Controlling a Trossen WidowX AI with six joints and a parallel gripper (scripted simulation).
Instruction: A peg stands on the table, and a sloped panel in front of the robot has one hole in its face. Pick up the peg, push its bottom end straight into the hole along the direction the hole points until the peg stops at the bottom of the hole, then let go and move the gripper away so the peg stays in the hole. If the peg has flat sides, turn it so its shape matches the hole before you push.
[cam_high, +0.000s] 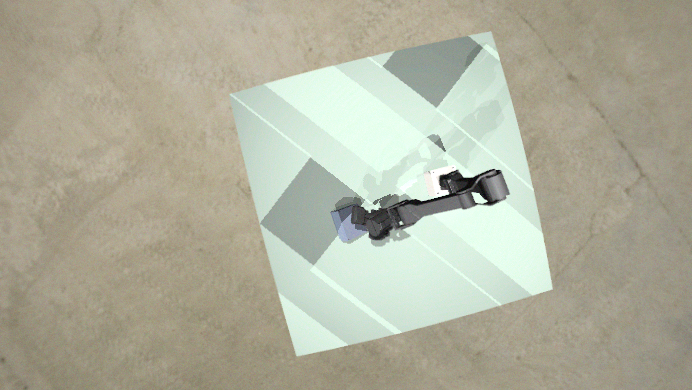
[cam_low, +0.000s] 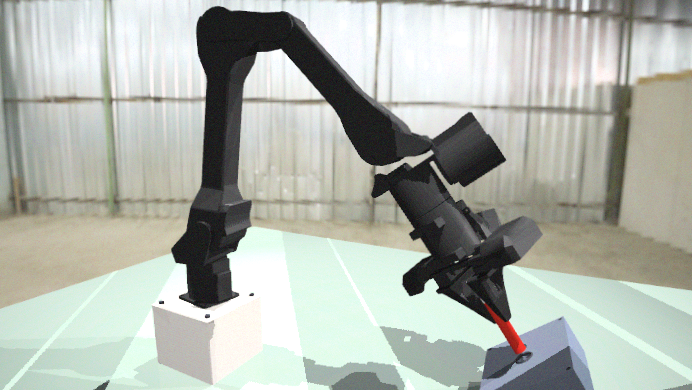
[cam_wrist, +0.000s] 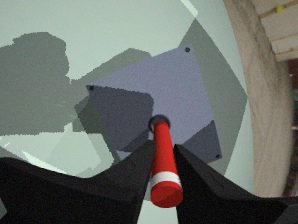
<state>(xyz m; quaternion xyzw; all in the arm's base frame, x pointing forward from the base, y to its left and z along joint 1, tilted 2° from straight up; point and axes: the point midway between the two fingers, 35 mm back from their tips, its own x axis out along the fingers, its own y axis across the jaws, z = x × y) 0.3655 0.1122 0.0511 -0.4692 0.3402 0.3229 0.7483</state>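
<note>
Right now my gripper tip is 6 cm above the sloped panel, 4 cm short of it and 1 cm to the right of it. The rest, counted from my gripper tip: red round peg (1 cm behind, 1 cm above).
</note>
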